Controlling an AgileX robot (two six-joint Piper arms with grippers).
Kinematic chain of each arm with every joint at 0, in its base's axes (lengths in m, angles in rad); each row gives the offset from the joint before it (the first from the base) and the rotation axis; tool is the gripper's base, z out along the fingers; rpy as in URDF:
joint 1: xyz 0 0 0.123 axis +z
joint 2: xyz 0 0 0 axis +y
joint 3: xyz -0.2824 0 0.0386 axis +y
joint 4: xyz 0.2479 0 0.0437 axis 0.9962 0 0.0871
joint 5: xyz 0 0 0 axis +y
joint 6: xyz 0.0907 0 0.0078 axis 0.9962 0 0.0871
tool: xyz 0 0 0 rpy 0 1.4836 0
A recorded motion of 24 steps. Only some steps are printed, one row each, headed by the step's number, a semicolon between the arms.
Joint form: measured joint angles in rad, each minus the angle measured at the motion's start. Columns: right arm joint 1, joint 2, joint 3, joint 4, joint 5, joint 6; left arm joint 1, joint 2, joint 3, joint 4, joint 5, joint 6.
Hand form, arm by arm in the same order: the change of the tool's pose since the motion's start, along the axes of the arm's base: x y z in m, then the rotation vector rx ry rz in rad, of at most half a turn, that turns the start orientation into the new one. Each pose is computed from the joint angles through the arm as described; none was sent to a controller.
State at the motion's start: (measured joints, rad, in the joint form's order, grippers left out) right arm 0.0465 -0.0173 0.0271 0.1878 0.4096 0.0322; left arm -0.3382 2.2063 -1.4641 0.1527 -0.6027 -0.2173
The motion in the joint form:
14: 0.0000 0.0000 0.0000 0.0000 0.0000 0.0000; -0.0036 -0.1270 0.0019 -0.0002 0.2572 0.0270
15: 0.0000 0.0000 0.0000 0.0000 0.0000 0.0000; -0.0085 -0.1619 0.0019 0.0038 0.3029 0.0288
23: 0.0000 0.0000 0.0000 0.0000 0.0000 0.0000; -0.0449 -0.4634 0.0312 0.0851 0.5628 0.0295
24: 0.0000 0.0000 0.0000 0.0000 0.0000 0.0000; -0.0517 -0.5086 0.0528 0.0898 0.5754 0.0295
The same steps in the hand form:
14: 0.0000 0.0000 0.0000 0.0000 0.0000 0.0000; -0.0123 0.0058 0.0393 0.0880 0.1038 0.0256
15: 0.0000 0.0000 0.0000 0.0000 0.0000 0.0000; -0.0173 0.0056 0.0522 0.0998 0.1103 0.0248
23: 0.0000 0.0000 0.0000 0.0000 0.0000 0.0000; -0.0763 0.0140 0.1572 0.1817 0.0589 0.0145
24: 0.0000 0.0000 0.0000 0.0000 0.0000 0.0000; -0.0879 0.0160 0.1677 0.1823 0.0460 0.0108

